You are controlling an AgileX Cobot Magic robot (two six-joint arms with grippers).
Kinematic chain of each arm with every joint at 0, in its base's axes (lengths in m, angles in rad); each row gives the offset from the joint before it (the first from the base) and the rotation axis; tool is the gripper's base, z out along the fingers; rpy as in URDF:
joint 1: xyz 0 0 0.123 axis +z
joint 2: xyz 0 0 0 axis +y
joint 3: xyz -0.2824 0 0.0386 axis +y
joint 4: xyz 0.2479 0 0.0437 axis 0.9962 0 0.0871
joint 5: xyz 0 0 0 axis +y
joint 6: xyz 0.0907 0 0.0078 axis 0.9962 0 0.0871
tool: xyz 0 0 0 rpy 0 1.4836 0
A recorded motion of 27 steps. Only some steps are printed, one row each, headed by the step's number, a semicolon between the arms.
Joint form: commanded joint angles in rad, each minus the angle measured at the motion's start. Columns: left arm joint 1, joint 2, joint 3, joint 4, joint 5, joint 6; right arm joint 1, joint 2, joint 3, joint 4, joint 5, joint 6.
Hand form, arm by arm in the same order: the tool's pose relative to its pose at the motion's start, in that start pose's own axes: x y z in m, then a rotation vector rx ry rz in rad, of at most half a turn. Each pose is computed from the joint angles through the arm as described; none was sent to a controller.
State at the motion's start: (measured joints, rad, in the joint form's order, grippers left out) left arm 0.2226 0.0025 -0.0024 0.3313 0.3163 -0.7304; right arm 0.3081 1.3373 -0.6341 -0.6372 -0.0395 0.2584
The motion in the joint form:
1: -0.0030 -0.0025 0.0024 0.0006 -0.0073 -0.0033; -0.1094 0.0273 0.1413 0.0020 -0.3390 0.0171
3: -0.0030 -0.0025 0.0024 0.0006 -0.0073 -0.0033; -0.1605 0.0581 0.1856 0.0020 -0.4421 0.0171
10: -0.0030 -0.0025 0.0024 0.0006 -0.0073 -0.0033; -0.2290 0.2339 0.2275 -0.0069 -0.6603 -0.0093
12: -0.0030 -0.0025 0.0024 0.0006 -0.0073 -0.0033; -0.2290 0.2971 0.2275 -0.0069 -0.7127 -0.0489
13: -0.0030 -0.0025 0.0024 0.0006 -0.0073 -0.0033; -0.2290 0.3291 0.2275 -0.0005 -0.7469 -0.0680
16: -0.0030 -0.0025 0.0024 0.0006 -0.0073 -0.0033; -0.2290 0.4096 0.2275 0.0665 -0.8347 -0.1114
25: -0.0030 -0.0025 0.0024 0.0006 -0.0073 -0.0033; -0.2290 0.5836 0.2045 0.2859 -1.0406 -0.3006
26: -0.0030 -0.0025 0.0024 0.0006 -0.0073 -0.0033; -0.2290 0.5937 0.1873 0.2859 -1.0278 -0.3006
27: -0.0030 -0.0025 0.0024 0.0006 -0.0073 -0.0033; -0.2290 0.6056 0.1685 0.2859 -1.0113 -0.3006
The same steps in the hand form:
1: 0.0002 -0.0003 0.0001 0.0075 -0.0045 -0.0021; 0.0292 0.0010 0.0025 -0.0568 -0.1437 0.0948
3: 0.0002 -0.0003 0.0001 0.0075 -0.0045 -0.0021; 0.0433 -0.0012 0.0053 -0.0642 -0.1641 0.1359
10: 0.0002 -0.0003 0.0001 0.0075 -0.0045 -0.0021; 0.0732 0.0016 0.0293 -0.1280 -0.1711 0.1992
12: 0.0002 -0.0003 0.0001 0.0075 -0.0045 -0.0021; 0.0803 0.0058 0.0386 -0.1551 -0.1702 0.1821
13: 0.0002 -0.0003 0.0001 0.0075 -0.0045 -0.0021; 0.0833 0.0076 0.0430 -0.1651 -0.1778 0.1806
16: 0.0002 -0.0003 0.0001 0.0075 -0.0045 -0.0021; 0.0915 0.0086 0.0541 -0.1516 -0.1978 0.2193
25: 0.0002 -0.0003 0.0001 0.0075 -0.0045 -0.0021; 0.1081 -0.0002 0.0791 -0.0033 -0.2588 0.2278
26: 0.0002 -0.0003 0.0001 0.0075 -0.0045 -0.0021; 0.1077 -0.0017 0.0832 -0.0028 -0.2525 0.2257
27: 0.0002 -0.0003 0.0001 0.0075 -0.0045 -0.0021; 0.1076 -0.0032 0.0879 -0.0030 -0.2424 0.2237

